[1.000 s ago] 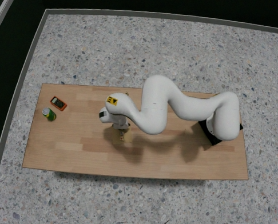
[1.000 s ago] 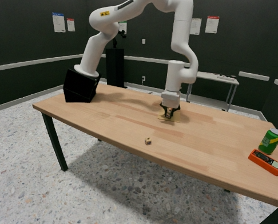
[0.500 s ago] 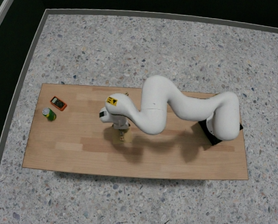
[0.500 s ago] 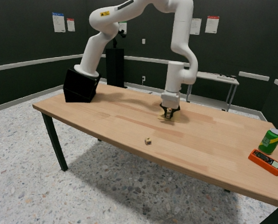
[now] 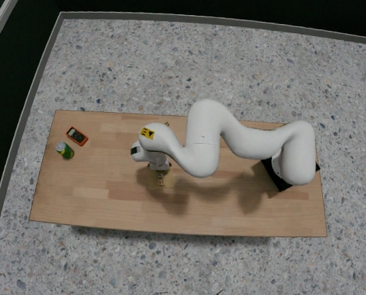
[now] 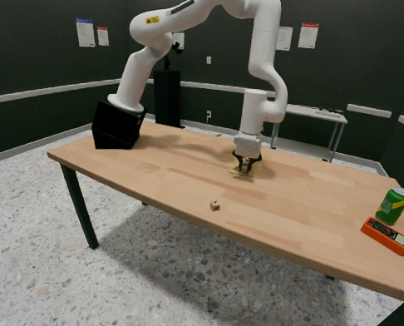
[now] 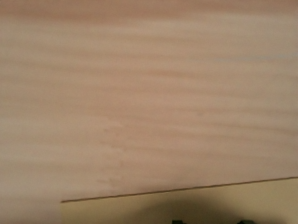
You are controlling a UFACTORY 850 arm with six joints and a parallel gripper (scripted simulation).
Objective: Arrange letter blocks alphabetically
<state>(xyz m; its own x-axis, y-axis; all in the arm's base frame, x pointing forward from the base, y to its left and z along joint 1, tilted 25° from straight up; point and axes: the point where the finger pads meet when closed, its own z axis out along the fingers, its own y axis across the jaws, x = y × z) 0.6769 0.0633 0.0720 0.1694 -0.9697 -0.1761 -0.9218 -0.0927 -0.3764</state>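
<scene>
Right now my hand is 10 mm past the tan mat, 40 mm to the right of it and 30 mm above it. Also, from my hand: green can 540 mm ahead, 30 mm above; then orange meter 530 mm ahead, 110 mm to the right, 10 mm below.
</scene>
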